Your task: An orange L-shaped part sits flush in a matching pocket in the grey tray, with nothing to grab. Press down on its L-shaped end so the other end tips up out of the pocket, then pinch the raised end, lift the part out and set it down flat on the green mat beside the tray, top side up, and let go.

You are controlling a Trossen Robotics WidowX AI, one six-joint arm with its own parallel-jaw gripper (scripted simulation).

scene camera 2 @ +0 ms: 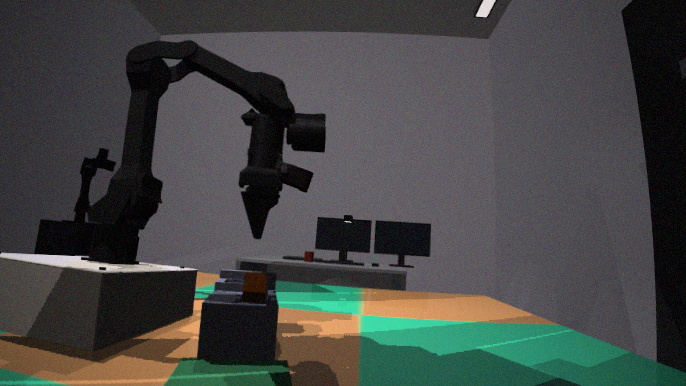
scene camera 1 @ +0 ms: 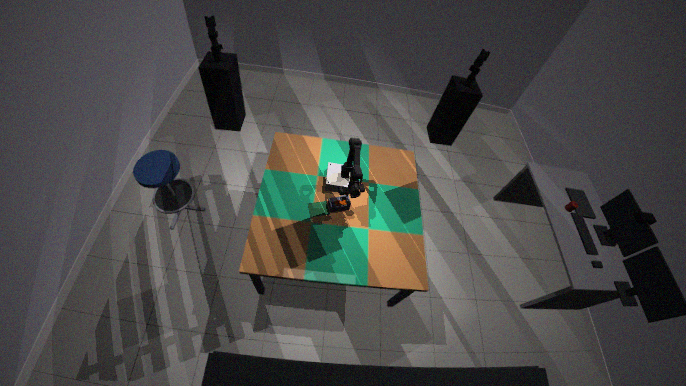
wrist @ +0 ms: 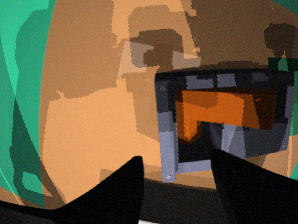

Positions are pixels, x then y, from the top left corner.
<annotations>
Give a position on an orange L-shaped part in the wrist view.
255, 108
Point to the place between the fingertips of my gripper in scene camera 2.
At 257, 239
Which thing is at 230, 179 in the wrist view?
My gripper.
</annotations>
